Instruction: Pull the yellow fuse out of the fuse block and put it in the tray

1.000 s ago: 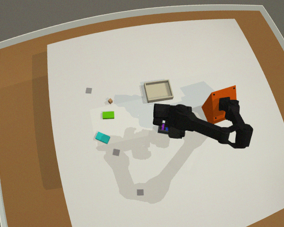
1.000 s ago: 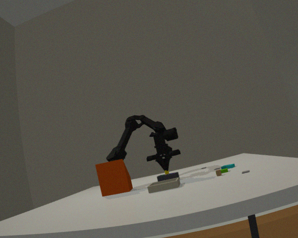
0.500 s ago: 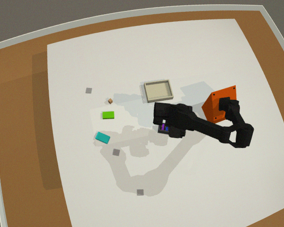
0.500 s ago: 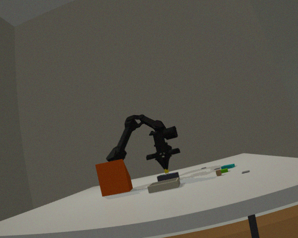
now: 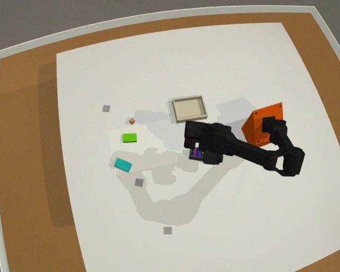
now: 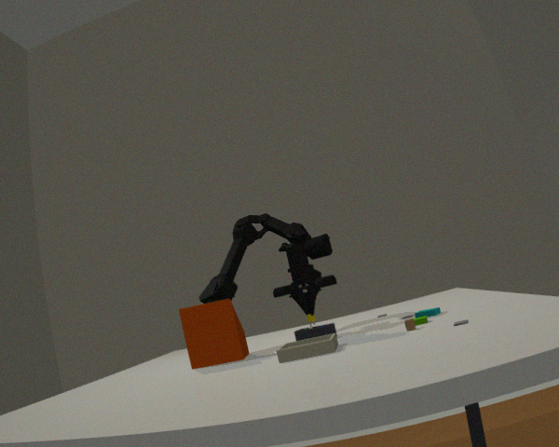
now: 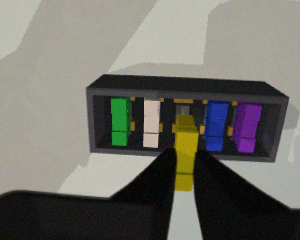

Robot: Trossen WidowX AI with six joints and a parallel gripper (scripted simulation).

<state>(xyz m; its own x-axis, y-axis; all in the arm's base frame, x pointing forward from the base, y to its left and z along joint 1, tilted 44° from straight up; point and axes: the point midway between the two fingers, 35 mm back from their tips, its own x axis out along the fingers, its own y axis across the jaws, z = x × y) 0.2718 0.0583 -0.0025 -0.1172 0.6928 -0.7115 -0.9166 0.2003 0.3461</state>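
Now: the white fuse 50 mm below my gripper tip, 20 mm behind it and 10 mm to the left of it. From my gripper tip the other things lie so: yellow fuse: 10 mm below; blue fuse: 50 mm below, 20 mm ahead, 10 mm to the right; green fuse: 50 mm below, 30 mm behind, 10 mm to the left.
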